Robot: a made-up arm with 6 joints.
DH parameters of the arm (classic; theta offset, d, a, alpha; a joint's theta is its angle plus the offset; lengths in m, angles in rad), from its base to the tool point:
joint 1: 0 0.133 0 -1.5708
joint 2: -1.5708 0 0.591 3.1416
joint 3: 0 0 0 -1.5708
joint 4: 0 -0.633 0 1.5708
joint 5: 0 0.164 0 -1.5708
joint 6: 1.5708 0 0 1.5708
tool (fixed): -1.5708 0 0 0
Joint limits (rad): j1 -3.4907..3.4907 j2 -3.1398..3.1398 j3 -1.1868..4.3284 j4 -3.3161..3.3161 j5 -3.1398..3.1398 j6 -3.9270..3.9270
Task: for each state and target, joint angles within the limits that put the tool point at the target. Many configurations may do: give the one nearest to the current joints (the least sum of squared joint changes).
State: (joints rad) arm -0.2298 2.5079 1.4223 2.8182 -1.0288 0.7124
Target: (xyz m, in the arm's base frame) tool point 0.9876 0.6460 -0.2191
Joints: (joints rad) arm 0.4485 1.9536 1.6561 2.7886 -1.0288 0.7124
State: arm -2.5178 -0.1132 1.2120 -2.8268 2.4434 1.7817
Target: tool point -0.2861 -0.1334 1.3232
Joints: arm -3.1843 0.1303 1.4955 -2.6618 2.4434 1.7817
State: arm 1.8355 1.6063 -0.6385 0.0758 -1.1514 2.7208
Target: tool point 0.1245 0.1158 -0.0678
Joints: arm 1.9919 1.2676 -1.1868 -0.1929 -1.1514 2.7208
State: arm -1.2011 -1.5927 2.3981 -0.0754 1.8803 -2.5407
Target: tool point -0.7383 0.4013 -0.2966
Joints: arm -0.6939 -1.3127 2.9721 0.0651 1.8803 -2.5407
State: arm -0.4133 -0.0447 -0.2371 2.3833 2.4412 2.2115
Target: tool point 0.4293 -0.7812 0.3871
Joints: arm -1.1830 0.5201 -0.0921 2.2423 2.4412 2.2115
